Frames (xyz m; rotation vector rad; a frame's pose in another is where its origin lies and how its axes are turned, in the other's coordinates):
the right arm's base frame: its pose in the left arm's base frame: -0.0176 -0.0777 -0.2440 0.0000 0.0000 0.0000
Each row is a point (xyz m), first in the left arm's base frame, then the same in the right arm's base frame.
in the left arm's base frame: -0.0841 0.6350 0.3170
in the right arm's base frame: -0.0665 0.7127 0.5610
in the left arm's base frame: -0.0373 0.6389 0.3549
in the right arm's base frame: -0.0197 0.7166 0.5989
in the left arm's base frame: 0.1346 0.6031 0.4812
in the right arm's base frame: 0.1522 0.6808 0.7252
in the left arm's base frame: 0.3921 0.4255 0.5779
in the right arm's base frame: 0.4097 0.5032 0.8219
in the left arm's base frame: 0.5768 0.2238 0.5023
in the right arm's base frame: 0.5944 0.3015 0.7463
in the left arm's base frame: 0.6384 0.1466 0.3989
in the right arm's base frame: 0.6560 0.2243 0.6429
